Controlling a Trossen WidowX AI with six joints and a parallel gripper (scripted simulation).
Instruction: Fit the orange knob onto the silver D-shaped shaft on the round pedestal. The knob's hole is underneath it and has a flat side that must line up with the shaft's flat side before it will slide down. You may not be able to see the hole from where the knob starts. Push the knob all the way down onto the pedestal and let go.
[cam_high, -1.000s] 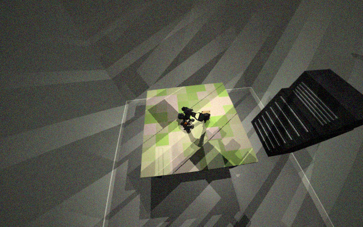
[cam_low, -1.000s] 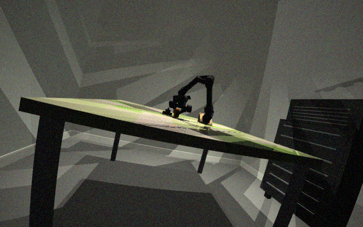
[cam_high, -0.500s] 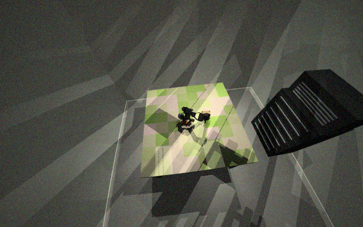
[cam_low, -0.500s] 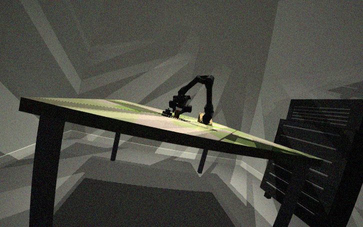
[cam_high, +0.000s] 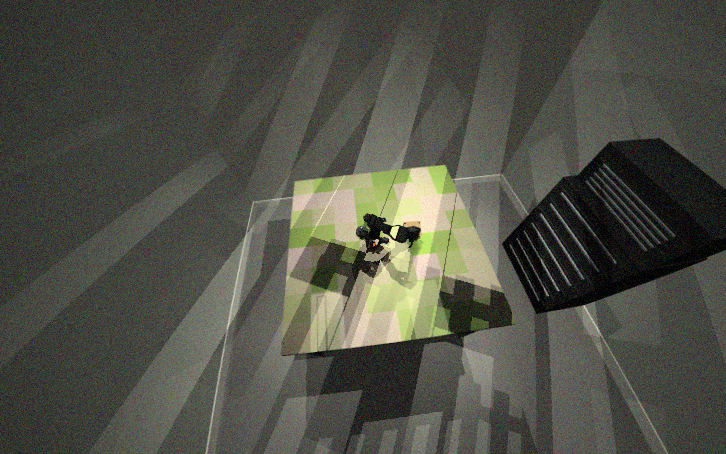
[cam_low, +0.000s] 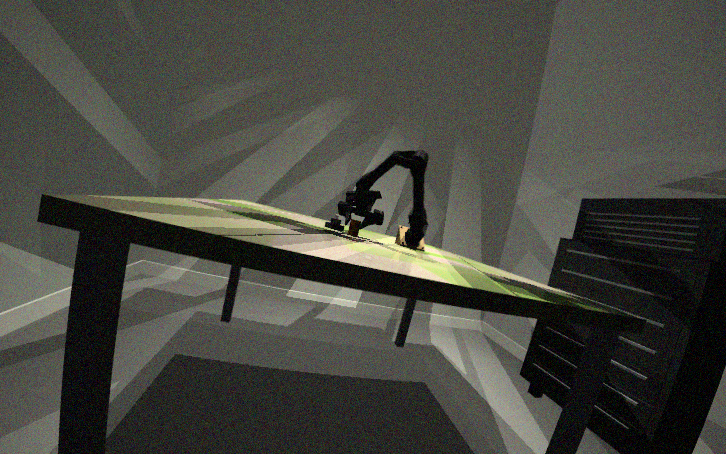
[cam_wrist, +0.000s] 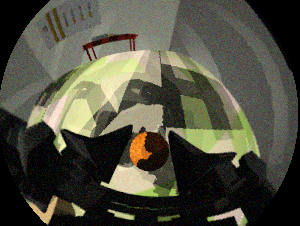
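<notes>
My gripper tip is now 30 mm to the left of the orange knob, 10 mm below it and 10 mm past it. Also, from my gripper tip: round dark pedestal: 160 mm to the right, 60 mm ahead.
</notes>
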